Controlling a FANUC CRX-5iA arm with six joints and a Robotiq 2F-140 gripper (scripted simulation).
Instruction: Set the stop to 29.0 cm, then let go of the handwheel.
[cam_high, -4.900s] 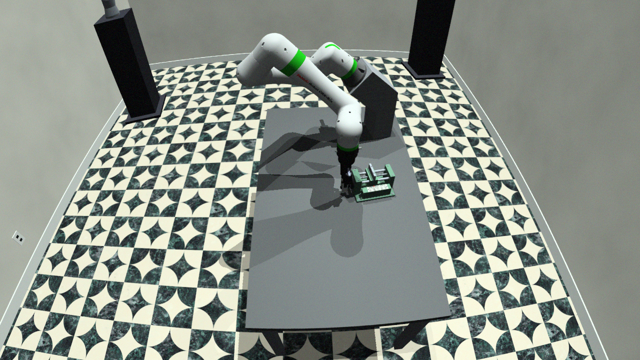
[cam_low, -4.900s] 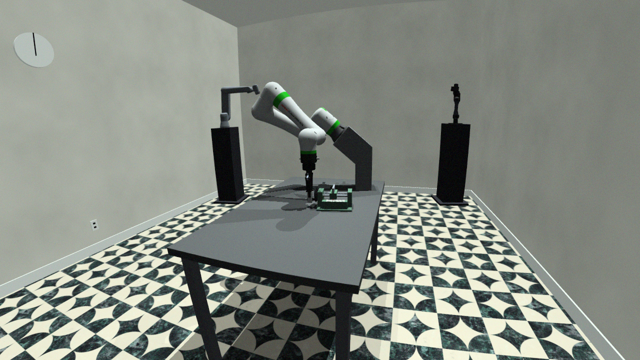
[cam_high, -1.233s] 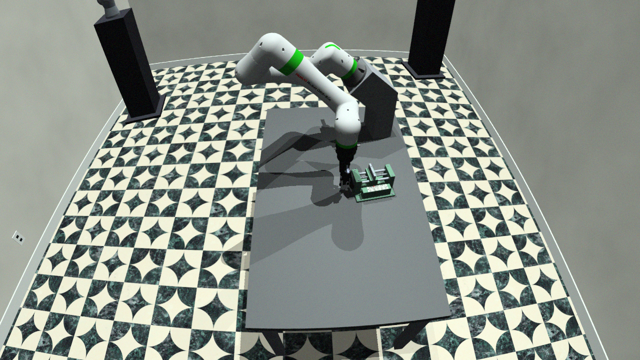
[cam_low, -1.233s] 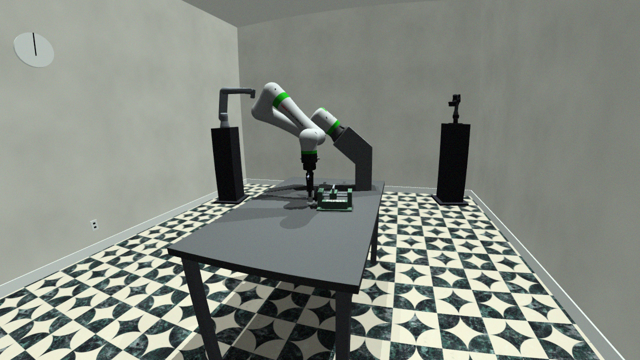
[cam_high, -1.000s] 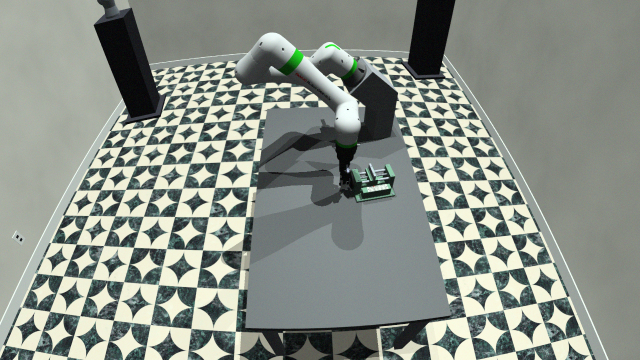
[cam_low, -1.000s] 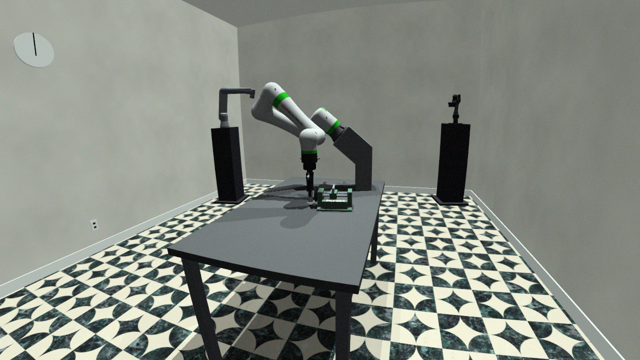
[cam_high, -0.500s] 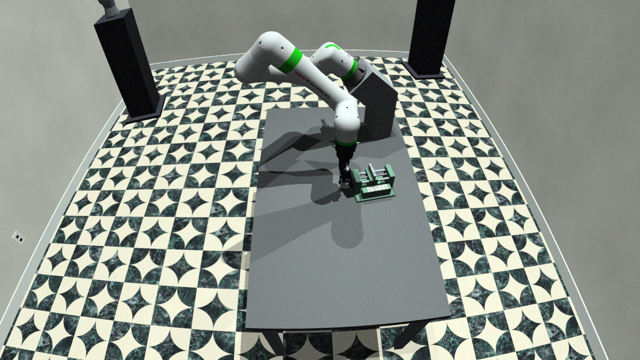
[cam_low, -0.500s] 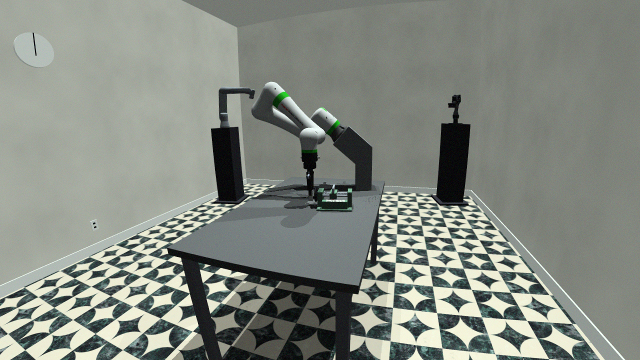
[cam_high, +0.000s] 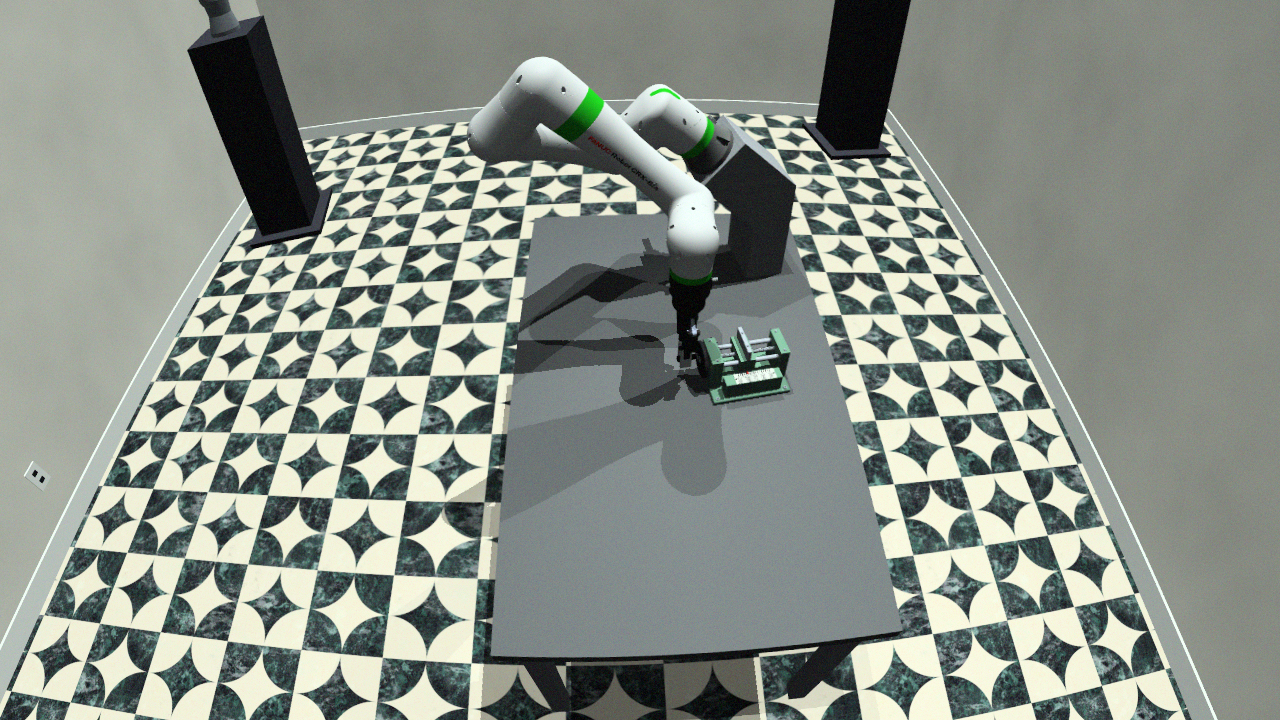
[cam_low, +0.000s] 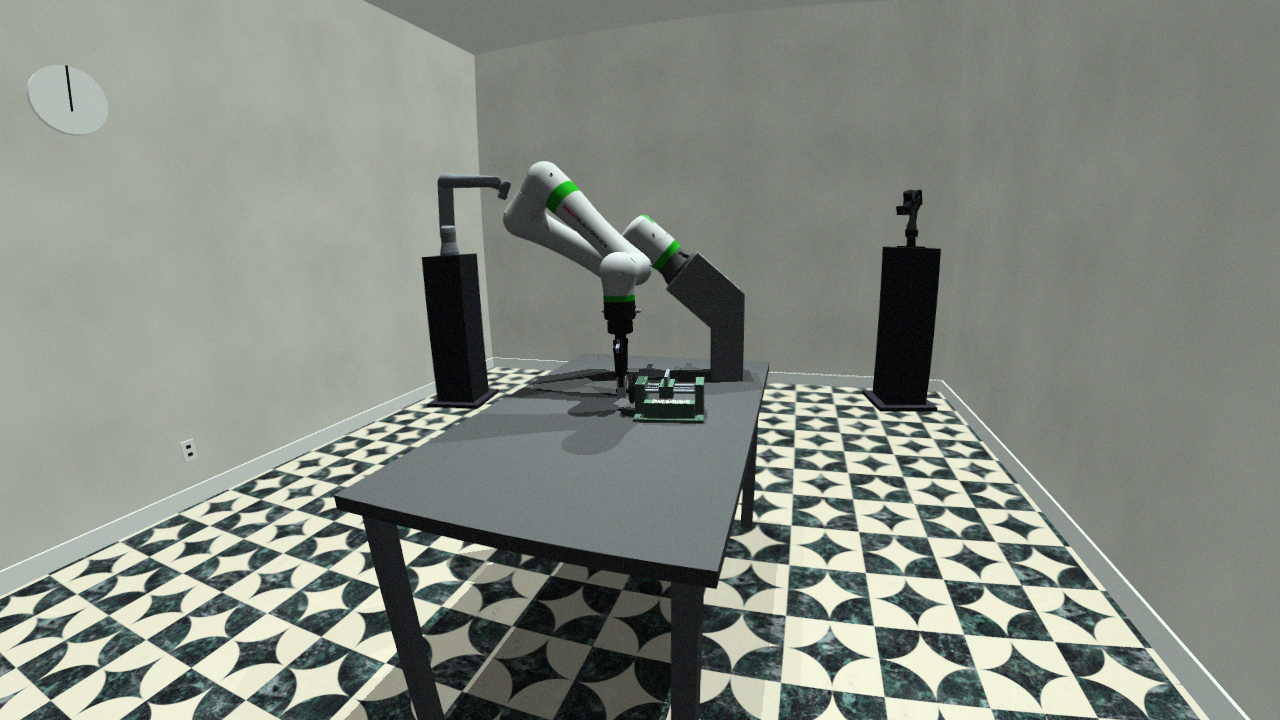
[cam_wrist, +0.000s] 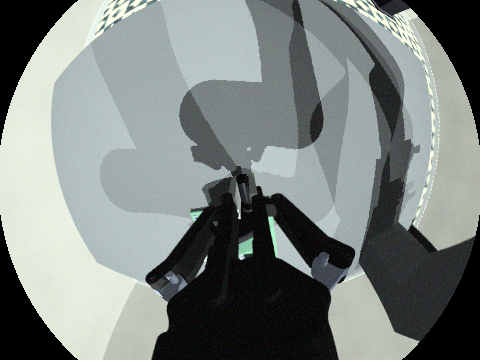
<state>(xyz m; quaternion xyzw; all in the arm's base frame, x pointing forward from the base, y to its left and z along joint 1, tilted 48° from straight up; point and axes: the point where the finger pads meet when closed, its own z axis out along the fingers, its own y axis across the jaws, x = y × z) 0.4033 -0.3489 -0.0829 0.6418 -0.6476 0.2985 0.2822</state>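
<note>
My hand is 40 mm short of the green stop fixture, 140 mm to the right of it and 20 mm below it. From my hand the other things lie so: black handwheel 10 mm ahead, 20 mm to the left, 10 mm below.
</note>
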